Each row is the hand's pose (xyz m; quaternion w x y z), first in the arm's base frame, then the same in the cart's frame.
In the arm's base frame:
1: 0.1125 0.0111 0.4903 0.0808 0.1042 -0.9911 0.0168
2: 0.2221 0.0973 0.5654 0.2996 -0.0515 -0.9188 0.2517
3: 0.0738 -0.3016 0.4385 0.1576 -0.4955 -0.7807 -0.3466
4: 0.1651 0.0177 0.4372 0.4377 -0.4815 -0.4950 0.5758
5: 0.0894 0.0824 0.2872 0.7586 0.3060 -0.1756 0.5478
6: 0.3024 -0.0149 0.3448 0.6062 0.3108 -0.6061 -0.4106
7: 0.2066 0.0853 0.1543 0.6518 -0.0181 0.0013 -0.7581
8: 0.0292 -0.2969 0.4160 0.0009 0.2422 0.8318 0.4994
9: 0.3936 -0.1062 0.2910 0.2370 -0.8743 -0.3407 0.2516
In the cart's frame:
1: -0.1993 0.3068 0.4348 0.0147 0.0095 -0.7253 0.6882
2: -0.0896 0.4046 0.3759 0.0815 -0.2777 -0.5384 0.7915
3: -0.2824 0.2190 0.7303 0.3109 0.4371 0.8173 -0.2107
4: -0.1388 0.2624 0.4341 0.0533 0.7182 0.0218 -0.6934
5: -0.1782 0.1106 0.3457 0.7466 -0.3498 0.1478 0.5463
6: 0.0036 0.1873 0.4844 0.5780 -0.1380 -0.7928 0.1351
7: -0.0430 -0.0037 0.3546 0.4574 -0.3628 -0.5827 -0.5654
8: -0.3215 0.1911 0.7159 0.2647 0.1281 0.9416 -0.1640
9: 0.0850 0.1378 0.5867 0.4494 0.8322 0.0988 -0.3092

